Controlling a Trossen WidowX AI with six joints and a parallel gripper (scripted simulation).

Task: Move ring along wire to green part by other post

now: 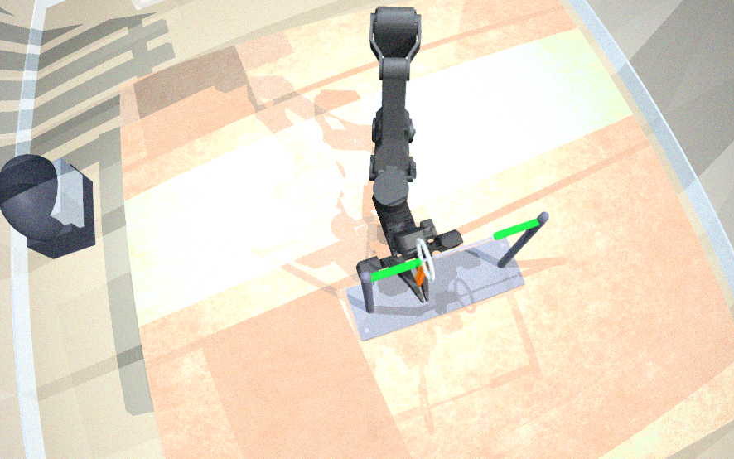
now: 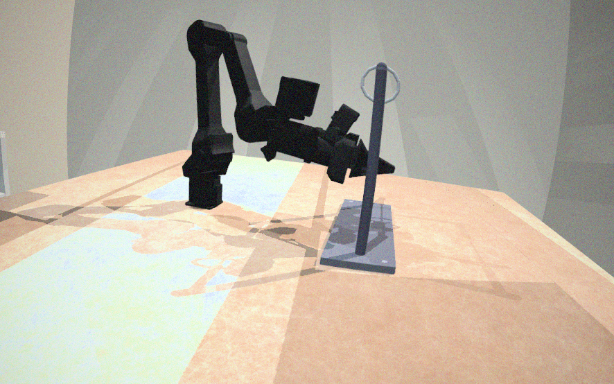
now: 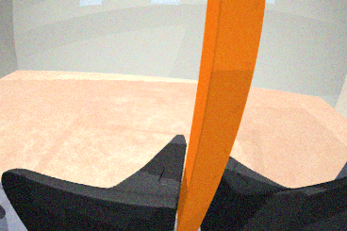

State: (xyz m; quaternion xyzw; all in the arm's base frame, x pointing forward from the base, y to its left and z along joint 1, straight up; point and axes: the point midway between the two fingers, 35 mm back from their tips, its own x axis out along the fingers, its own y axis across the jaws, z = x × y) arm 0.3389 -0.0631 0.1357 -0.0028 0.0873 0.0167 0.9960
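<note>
Right now the ring with orange handle is 9 cm above my gripper tip and 4 cm behind it.
</note>
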